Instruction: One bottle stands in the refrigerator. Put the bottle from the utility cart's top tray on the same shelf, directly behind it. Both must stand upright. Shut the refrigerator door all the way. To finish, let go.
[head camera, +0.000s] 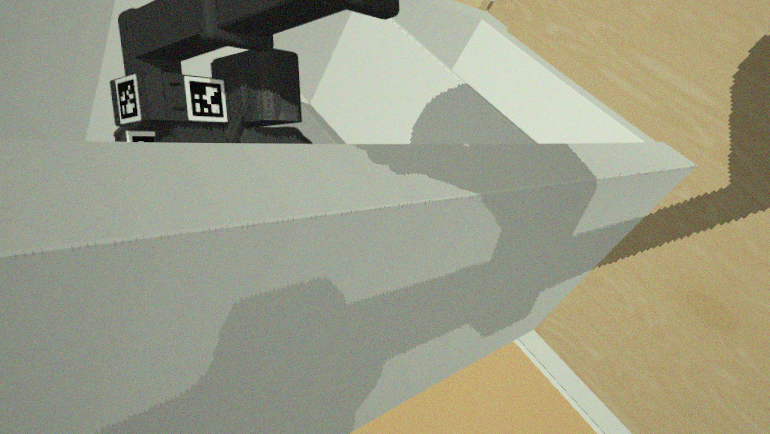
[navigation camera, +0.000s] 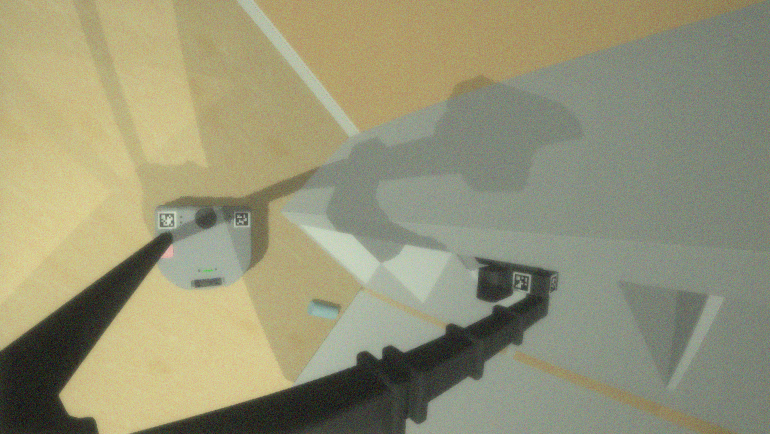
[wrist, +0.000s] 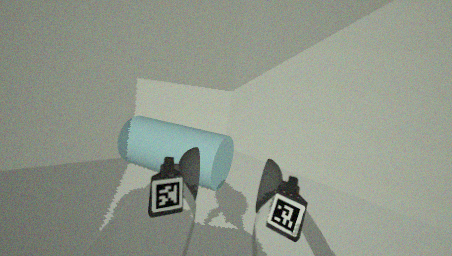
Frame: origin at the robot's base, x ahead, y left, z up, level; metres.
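Seen in the pictures: gripper, fingertip midpoint: (wrist: 230, 171); robot's base, origin of the base link: (navigation camera: 205, 217).
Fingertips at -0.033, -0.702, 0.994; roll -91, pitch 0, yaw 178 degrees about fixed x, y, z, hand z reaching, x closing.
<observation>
Offsets run from my fingertips to a thing's top centre, as dx, dy, dz. Level surfaces: height alone.
A light-blue bottle {+0.072, -0.121, +0.009} (wrist: 150, 140) lies on its side near an inner corner of a pale compartment in the wrist view. My gripper (wrist: 230, 171) is partly open, its fingers a moderate distance apart with nothing gripped. The left finger overlaps the bottle's near right end in that view; whether they touch is unclear. Large grey-white surfaces, apparently the refrigerator (head camera: 134, 199) (navigation camera: 674, 161), hide my fingertips in the head view. A second light-blue cylinder {-0.451, +0.178, -0.924} (navigation camera: 323, 308) lies on its side, apparently on the floor, in the navigation view. The utility cart is not recognisable. The door's angle is unclear.
My drive base (navigation camera: 215, 250) stands on the wooden floor {dz -0.994} (navigation camera: 269, 345), left of the pointed grey corner. My telescoping arm (navigation camera: 442, 350) reaches right, over pale panels, to the wrist beside the grey edge. A white strip (head camera: 560, 366) (navigation camera: 301, 70) crosses the floor.
</observation>
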